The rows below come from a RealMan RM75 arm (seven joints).
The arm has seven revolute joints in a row. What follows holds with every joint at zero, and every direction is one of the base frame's. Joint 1 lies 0.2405 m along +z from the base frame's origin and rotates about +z. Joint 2 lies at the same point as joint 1 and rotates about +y. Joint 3 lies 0.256 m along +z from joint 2 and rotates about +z. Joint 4 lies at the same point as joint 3 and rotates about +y. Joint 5 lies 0.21 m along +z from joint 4 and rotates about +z. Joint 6 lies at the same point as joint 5 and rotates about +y. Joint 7 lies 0.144 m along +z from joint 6 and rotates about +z. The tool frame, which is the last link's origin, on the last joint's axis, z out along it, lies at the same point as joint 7; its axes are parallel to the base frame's.
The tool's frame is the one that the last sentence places.
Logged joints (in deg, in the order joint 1, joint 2, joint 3, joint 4, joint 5, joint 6, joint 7), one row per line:
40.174, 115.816, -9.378, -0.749, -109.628, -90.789, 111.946
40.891, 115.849, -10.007, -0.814, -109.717, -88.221, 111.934
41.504, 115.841, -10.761, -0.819, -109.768, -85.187, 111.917
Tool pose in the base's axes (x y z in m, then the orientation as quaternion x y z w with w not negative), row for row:
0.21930, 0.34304, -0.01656, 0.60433, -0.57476, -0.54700, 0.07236
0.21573, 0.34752, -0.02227, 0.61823, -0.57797, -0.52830, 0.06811
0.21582, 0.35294, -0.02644, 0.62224, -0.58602, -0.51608, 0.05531
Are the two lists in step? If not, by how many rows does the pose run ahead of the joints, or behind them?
The pose runs 1 row behind the joints: the pose in row i belongs to the joints in row i - 1.
